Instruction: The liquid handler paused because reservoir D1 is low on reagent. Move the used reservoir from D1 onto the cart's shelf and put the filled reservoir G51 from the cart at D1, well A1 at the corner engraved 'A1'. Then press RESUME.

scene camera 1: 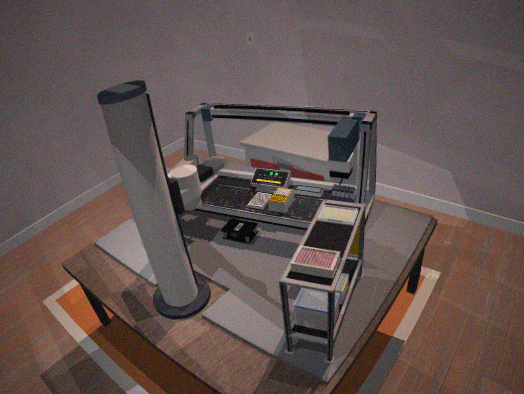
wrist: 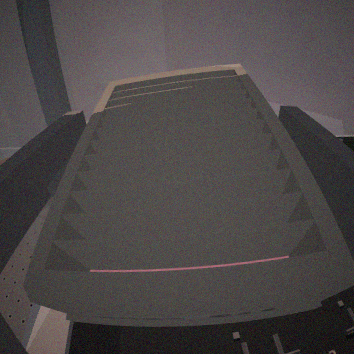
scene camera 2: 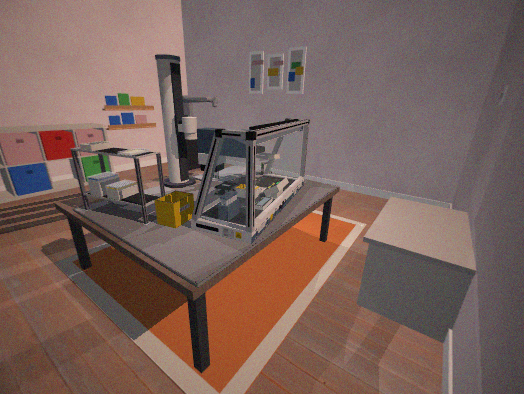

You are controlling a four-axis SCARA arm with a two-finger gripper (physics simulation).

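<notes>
My gripper is shut on the used reservoir, a grey ribbed trough in shadow with a thin pink line near its close end. It is held above the dark deck; its label is not readable. The column hides much of the arm in scene camera 1. A reservoir with pink strips stands on the near end of the cart top; its label is too small to read. The control panel has green lights and a yellow line. The deck shows dark to its left.
A white rack and a yellow tip box stand on the deck. The gantry frame spans it. A cream tray is on the cart top, boxes below. A black device and yellow bin stand nearby.
</notes>
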